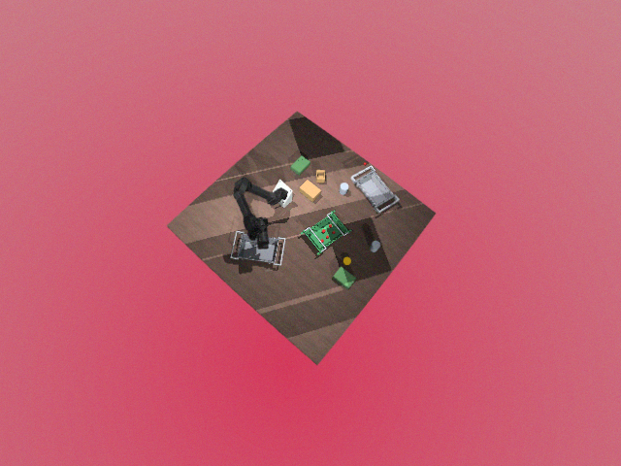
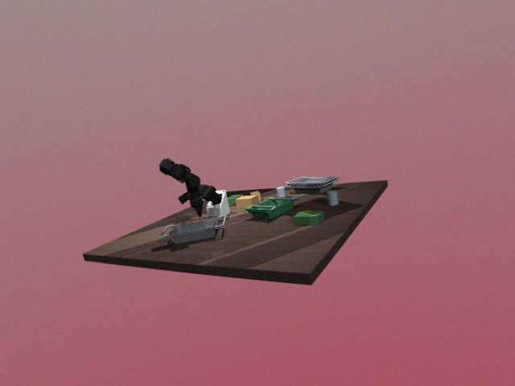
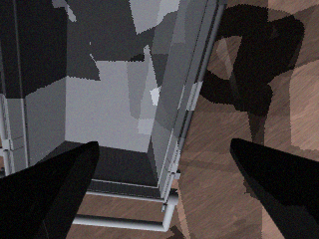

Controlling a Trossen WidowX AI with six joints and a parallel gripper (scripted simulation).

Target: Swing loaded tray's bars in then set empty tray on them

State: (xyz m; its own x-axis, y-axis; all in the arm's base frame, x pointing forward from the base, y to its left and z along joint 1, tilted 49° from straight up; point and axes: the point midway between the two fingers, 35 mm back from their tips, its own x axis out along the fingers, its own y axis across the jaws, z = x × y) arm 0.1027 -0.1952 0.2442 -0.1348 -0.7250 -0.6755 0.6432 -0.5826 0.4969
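My gripper tip is 60 mm to the left of the grey tray and 50 mm above it. From my gripper tip the other things lie so: brown crate 600 mm to the left, 80 mm below; yellow disc 480 mm ahead, 220 mm to the left, 90 mm below.
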